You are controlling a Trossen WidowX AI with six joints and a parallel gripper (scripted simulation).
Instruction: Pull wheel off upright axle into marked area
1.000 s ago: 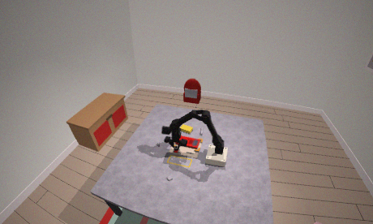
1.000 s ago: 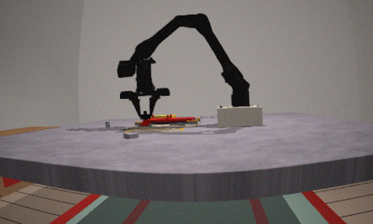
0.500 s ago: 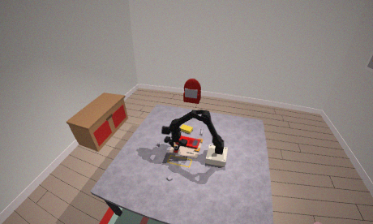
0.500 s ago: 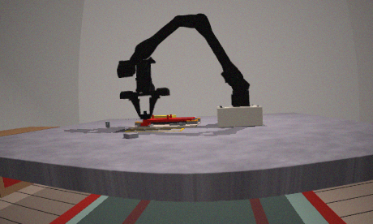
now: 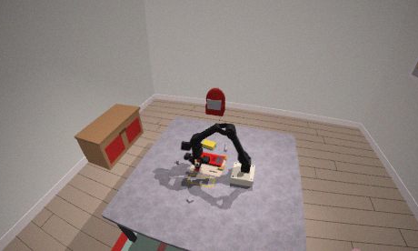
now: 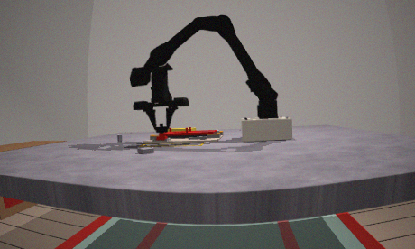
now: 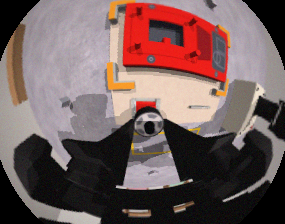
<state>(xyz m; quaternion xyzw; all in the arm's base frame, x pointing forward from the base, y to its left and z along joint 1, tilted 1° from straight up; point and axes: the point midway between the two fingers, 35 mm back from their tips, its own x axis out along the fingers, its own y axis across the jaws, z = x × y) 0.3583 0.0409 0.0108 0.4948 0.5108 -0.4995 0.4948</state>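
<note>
Right now the upright axle is 1 cm below my gripper tip. Round my gripper tip: beige base plate (10 cm to the right, 6 cm behind, 3 cm below); then wheel (right at my gripper tip); then small grey block (28 cm to the left, 4 cm below, 4 cm behind).
</note>
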